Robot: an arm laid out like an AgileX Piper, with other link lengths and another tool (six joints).
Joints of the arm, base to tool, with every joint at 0 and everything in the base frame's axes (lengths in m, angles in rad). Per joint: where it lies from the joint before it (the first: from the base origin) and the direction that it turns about. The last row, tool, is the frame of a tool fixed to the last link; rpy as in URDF.
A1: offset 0 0 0.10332 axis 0 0 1
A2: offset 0 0 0 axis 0 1 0
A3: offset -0.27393 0 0.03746 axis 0 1 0
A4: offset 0.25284 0 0.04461 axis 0.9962 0 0.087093
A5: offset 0 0 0 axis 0 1 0
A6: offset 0.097 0 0.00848 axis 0.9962 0 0.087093
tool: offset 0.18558 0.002 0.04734 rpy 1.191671 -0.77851 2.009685
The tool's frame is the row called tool.
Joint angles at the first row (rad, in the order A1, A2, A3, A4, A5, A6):
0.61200, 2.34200, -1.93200, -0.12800, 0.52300, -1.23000
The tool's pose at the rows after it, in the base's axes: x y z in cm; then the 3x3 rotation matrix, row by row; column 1 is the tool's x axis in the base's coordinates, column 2 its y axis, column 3 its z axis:
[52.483, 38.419, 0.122], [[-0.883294, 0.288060, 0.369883], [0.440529, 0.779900, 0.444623], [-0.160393, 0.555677, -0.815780]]
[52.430, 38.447, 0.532], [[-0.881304, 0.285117, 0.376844], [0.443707, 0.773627, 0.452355], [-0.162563, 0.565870, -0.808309]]
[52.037, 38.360, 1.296], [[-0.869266, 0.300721, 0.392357], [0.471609, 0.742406, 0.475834], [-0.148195, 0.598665, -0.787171]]
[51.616, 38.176, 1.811], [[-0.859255, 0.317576, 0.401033], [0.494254, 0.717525, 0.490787], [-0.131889, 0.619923, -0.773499]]
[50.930, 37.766, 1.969], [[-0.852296, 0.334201, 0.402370], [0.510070, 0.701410, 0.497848], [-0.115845, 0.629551, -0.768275]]
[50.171, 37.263, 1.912], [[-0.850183, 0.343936, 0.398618], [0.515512, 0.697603, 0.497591], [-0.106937, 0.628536, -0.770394]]
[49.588, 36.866, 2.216], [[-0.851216, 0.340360, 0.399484], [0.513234, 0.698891, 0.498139], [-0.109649, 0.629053, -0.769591]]
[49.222, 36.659, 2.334], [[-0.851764, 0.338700, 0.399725], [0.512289, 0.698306, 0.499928], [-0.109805, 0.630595, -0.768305]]
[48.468, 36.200, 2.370], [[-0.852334, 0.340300, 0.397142], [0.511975, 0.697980, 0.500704], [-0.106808, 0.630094, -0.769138]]
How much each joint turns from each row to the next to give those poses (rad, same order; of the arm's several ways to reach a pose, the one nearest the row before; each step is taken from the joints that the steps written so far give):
-0.00001, -0.04400, 0.07701, 0.00000, -0.02001, 0.00399
0.00001, -0.01400, 0.01900, -0.00001, -0.01700, 0.00502
-0.00001, -0.04199, 0.06998, 0.00002, -0.05399, 0.04198
0.00001, -0.03301, 0.05302, -0.00001, -0.03401, 0.03501
0.00000, -0.03401, 0.05801, -0.00100, -0.02600, 0.02700
0.00000, -0.02999, 0.05096, -0.00200, -0.01497, 0.01200
0.00000, -0.03000, 0.04101, -0.00399, -0.01301, 0.00099
0.00000, -0.01702, 0.02603, -0.00002, -0.01102, 0.00002
0.00000, -0.02997, 0.04797, 0.00001, -0.01598, 0.00199

